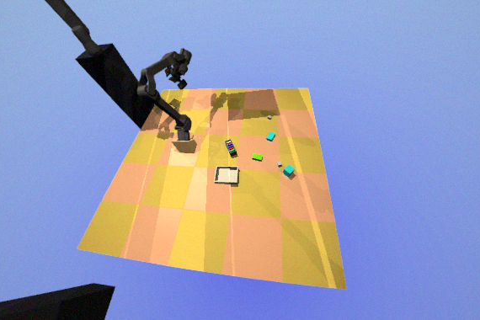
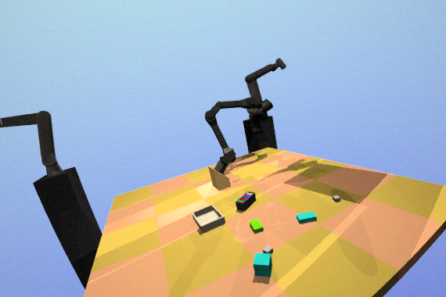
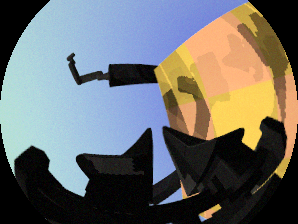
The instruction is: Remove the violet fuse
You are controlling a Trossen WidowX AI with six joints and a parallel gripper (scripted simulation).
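Right now the violet fuse is 410 mm ahead of my gripper tip, 360 mm to the right of it and 260 mm below it. From my gripper tip the other things lie so: green flat block 580 mm ahead, 440 mm to the right, 280 mm below; pale tray 410 mm ahead, 560 mm to the right, 280 mm below; cyan flat block 670 mm ahead, 270 mm to the right, 270 mm below.
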